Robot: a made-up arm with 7 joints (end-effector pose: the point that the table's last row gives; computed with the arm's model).
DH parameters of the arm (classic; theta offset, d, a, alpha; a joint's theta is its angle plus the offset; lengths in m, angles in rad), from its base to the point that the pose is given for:
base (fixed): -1.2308 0 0.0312 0
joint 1: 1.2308 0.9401 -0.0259 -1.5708
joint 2: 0 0.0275 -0.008 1.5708
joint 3: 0 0.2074 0.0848 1.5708
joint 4: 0 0.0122 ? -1.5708
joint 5: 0 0.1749 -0.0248 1.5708
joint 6: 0 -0.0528 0.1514 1.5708
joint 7: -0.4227 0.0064 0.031 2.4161
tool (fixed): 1.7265 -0.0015 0 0
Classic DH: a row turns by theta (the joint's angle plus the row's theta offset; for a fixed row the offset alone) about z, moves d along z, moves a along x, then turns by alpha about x.
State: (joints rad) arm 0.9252 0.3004 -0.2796 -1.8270 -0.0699 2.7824 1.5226
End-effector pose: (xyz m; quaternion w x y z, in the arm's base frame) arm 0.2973 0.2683 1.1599 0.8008 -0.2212 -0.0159 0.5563
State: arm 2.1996 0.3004 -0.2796 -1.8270 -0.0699 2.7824 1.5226
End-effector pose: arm -0.1905 0.3319 1.1599 0.3127 -0.1683 -0.1444 0.9236
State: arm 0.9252 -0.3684 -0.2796 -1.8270 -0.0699 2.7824 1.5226
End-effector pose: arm 0.1587 0.0844 1.3830 0.8113 -0.1089 -0.3190 0.4777
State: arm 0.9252 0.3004 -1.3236 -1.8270 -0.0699 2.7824 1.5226
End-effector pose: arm 0.3736 -0.0832 1.2326 0.9376 -0.3360 0.0466 0.0762
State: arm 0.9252 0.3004 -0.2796 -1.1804 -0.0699 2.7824 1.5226
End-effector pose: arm 0.2175 0.2249 1.3357 0.7837 -0.1938 -0.3292 0.4898
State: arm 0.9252 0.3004 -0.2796 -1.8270 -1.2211 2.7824 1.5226
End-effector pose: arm 0.1634 0.3254 1.0320 0.4263 -0.6354 -0.0760 0.6394
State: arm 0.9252 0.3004 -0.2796 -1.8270 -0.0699 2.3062 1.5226
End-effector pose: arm 0.3259 0.2788 1.0884 0.7665 -0.2353 0.2187 0.5561
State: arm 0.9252 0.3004 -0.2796 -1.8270 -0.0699 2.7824 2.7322
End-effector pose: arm 0.2744 0.2529 1.1379 0.9769 0.1558 0.0533 0.1359
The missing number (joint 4, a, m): -0.0248
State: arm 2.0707 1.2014 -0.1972 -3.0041 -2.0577 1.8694 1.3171
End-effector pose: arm 0.0291 -0.1506 0.8016 0.8330 0.5223 -0.1217 -0.1357
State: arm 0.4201 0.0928 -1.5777 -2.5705 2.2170 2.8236 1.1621
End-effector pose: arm -0.1345 -0.2373 0.9322 0.4871 0.4019 -0.2507 -0.7337
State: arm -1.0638 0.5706 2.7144 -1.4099 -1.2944 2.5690 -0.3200
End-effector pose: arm -0.0820 0.1813 1.3699 0.1292 0.8645 0.4230 -0.2388
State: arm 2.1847 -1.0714 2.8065 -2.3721 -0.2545 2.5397 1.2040
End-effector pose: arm 0.1169 -0.3639 0.6427 0.6892 0.3323 0.6401 0.0697
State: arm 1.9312 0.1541 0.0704 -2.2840 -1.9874 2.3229 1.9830
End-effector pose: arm -0.1988 0.1359 0.8842 0.0869 0.6324 0.4668 -0.6120
